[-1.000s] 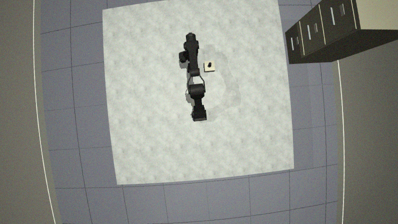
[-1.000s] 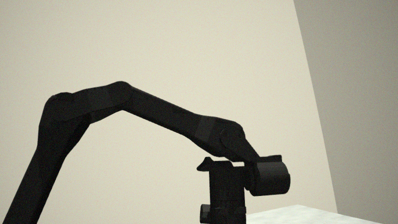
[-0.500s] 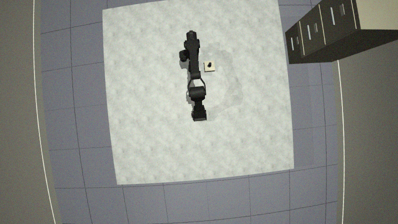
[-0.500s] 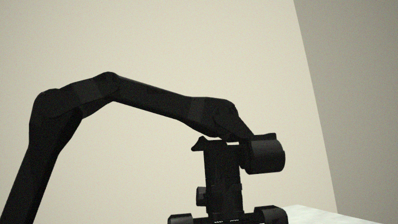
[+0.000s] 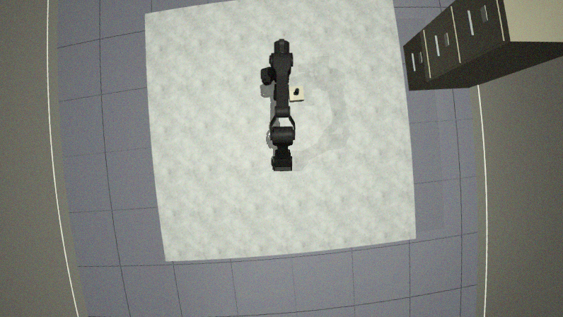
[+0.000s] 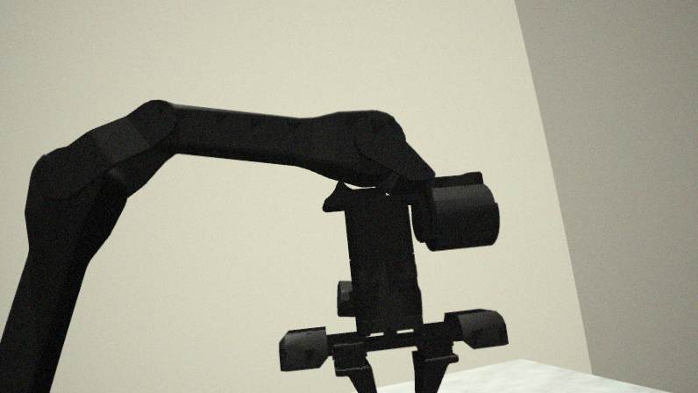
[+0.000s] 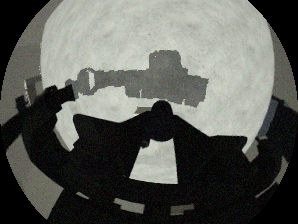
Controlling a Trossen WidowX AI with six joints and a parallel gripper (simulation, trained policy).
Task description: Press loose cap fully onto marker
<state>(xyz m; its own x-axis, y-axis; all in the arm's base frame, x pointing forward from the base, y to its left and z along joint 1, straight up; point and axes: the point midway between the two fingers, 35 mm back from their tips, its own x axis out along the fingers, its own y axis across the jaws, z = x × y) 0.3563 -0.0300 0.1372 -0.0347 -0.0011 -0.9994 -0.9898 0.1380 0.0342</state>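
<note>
Right now the holder block is 90 mm below my gripper tip, 70 mm to the right of it and 30 mm behind it. Round my gripper tip: dark cap (10 mm above).
</note>
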